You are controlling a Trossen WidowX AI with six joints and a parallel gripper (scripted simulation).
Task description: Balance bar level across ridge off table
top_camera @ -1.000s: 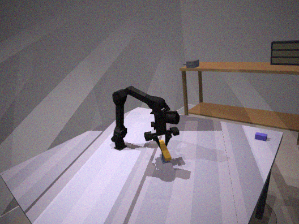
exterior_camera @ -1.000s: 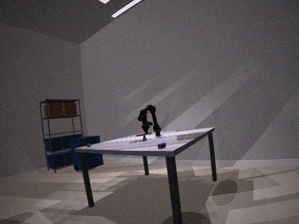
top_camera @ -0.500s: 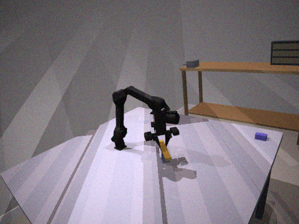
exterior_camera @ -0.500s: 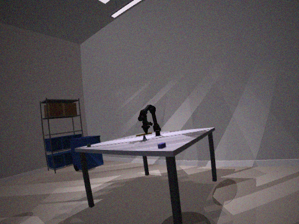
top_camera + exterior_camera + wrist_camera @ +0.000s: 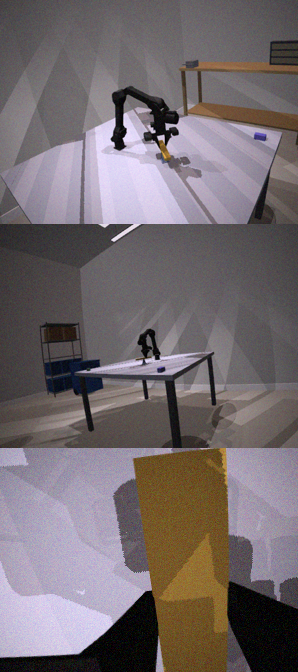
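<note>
The yellow bar lies 2 cm ahead of my gripper tip and 2 cm to the right of it. The rest, counted from my gripper tip: purple block: 42 cm ahead, 45 cm to the left, 5 cm below; then green cube: 42 cm ahead, 55 cm to the right, 5 cm below.
</note>
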